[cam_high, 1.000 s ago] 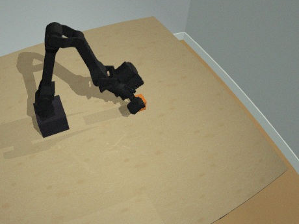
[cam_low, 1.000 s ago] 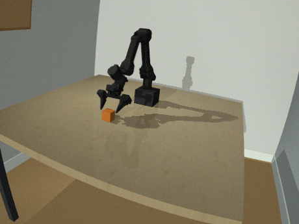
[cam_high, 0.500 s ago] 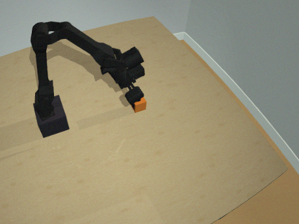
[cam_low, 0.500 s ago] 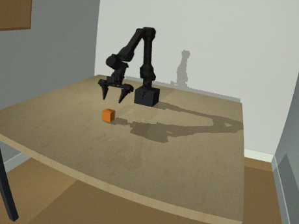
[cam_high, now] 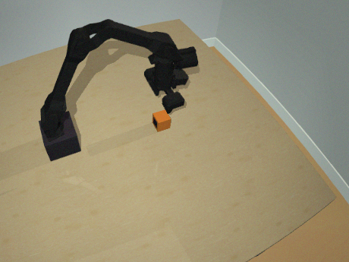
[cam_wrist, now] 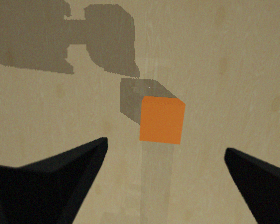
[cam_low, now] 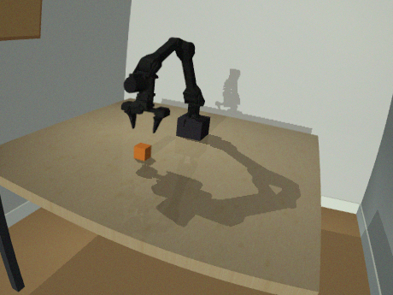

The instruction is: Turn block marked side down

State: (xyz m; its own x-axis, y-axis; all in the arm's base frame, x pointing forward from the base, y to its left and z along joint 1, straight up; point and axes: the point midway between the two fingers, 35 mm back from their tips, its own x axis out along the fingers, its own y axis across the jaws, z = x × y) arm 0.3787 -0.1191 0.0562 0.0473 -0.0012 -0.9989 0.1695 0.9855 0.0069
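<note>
The block is 90 mm below my gripper tip and 10 mm behind it.
</note>
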